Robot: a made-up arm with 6 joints. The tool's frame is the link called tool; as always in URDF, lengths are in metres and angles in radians.
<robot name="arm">
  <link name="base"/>
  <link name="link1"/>
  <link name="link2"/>
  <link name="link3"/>
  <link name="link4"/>
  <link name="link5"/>
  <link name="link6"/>
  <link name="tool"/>
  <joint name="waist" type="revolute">
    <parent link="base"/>
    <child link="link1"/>
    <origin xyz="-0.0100 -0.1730 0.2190"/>
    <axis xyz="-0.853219 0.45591 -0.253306"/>
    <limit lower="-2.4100" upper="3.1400"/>
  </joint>
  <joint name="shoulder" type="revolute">
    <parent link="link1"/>
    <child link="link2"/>
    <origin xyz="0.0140 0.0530 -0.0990"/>
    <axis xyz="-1 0 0"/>
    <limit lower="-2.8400" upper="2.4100"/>
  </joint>
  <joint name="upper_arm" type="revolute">
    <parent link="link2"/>
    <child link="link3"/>
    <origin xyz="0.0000 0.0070 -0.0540"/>
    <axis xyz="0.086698 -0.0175 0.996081"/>
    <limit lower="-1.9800" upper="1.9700"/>
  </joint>
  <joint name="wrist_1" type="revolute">
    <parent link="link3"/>
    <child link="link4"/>
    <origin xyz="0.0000 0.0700 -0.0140"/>
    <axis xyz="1 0 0"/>
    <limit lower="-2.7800" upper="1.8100"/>
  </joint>
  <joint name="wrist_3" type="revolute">
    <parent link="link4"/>
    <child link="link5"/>
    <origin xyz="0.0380 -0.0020 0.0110"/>
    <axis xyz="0 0 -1"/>
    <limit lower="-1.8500" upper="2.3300"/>
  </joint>
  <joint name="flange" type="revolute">
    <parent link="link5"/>
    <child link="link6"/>
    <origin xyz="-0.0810 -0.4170 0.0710"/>
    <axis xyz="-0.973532 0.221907 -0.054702"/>
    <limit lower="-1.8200" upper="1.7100"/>
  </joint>
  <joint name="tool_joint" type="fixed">
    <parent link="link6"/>
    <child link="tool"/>
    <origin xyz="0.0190 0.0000 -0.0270"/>
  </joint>
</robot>
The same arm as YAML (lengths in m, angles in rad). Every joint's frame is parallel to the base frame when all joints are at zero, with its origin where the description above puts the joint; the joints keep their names.
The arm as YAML. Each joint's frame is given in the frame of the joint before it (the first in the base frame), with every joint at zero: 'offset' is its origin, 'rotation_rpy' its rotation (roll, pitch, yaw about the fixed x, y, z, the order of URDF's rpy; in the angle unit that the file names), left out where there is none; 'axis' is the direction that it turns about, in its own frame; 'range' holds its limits. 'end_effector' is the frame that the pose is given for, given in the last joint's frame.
length_unit: m
angle_unit: rad
chain:
  - id: waist
    offset: [-0.01, -0.173, 0.219]
    axis: [-0.853219, 0.45591, -0.253306]
    range: [-2.41, 3.14]
  - id: shoulder
    offset: [0.014, 0.053, -0.099]
    axis: "-x"
    range: [-2.84, 2.41]
  - id: upper_arm
    offset: [0.0, 0.007, -0.054]
    axis: [0.086698, -0.0175, 0.996081]
    range: [-1.98, 1.97]
  - id: wrist_1
    offset: [0.0, 0.07, -0.014]
    axis: "+x"
    range: [-2.78, 1.81]
  - id: wrist_3
    offset: [0.038, -0.002, 0.011]
    axis: "-z"
    range: [-1.85, 2.33]
  - id: flange
    offset: [-0.081, -0.417, 0.071]
    axis: [-0.973532, 0.221907, -0.054702]
    range: [-1.82, 1.71]
end_effector:
  offset: [0.019, 0.0, -0.027]

